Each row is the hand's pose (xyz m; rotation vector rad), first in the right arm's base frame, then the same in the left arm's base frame.
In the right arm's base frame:
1: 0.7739 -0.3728 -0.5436 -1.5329 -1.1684 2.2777
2: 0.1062 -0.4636 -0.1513 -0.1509 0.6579 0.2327
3: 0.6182 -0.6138 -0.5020 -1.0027 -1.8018 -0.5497
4: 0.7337 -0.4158 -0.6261 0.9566 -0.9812 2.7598
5: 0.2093 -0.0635 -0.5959 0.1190 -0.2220 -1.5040
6: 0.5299 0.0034 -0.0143 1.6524 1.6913 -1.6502
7: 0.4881 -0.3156 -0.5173 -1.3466 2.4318 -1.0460
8: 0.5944 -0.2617 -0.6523 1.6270 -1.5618 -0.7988
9: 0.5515 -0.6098 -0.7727 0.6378 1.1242 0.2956
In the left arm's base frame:
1: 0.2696 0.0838 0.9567 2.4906 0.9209 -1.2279
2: -0.4121 0.0798 0.5783 -0.2956 -0.3592 -0.0100
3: 0.1221 -0.1414 0.8491 -0.9534 -2.6932 -1.2167
4: 0.3139 0.0320 0.8817 0.5895 0.7998 -2.8359
5: 0.0761 0.4104 0.4342 0.8223 -1.1438 -1.4200
6: -0.2512 0.5398 1.0013 2.0269 0.9661 -0.6146
7: 0.1125 0.1580 0.7212 -0.4352 1.6680 -1.4182
8: 0.2886 0.1878 0.7441 2.0115 -2.3373 0.1672
9: 0.3207 -0.1709 0.6556 0.3641 0.1001 0.4010

